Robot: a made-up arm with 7 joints.
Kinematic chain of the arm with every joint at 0, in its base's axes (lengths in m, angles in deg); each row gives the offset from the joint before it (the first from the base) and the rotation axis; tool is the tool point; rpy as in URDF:
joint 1: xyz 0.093 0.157 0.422 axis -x
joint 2: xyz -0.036 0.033 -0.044 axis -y
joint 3: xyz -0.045 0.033 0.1 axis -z
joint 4: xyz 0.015 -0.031 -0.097 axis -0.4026 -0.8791 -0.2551
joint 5: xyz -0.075 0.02 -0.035 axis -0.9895 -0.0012 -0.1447
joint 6: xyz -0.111 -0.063 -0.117 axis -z
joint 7: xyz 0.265 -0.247 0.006 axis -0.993 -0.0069 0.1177
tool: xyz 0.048 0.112 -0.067 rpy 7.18 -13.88 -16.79
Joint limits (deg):
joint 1: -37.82..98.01
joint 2: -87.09..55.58
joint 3: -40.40..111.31
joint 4: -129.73..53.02
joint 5: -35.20..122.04
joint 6: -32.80..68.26
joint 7: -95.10..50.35
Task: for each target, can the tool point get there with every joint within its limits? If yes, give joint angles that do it. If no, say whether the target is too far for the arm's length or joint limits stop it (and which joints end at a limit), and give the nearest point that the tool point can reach.
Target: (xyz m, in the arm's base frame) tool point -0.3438 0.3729 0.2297
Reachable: yes | joints -18.15 4.74 64.86 -98.29 -16.04 48.32 -62.16
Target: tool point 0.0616 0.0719 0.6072
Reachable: yes | joints -1.83 20.96 -3.59 -13.13 78.86 12.83 -60.99
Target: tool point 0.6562 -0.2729 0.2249
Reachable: no: joint limits stop it (at a limit: joint 1, joint 3, joint 5, joint 6, joint 7) | nearest point 0.5065 -0.1778 0.2656 | short by 0.182 m
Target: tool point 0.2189 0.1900 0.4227
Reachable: yes | joints 84.47 -45.43 -18.48 22.27 104.85 -14.62 -39.67
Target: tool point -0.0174 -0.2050 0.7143
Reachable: yes | joints 68.25 10.71 -6.71 32.22 6.92 57.84 17.15
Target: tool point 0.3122 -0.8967 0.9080
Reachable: no: too far | nearest point 0.1879 -0.4424 0.6507 | short by 0.537 m
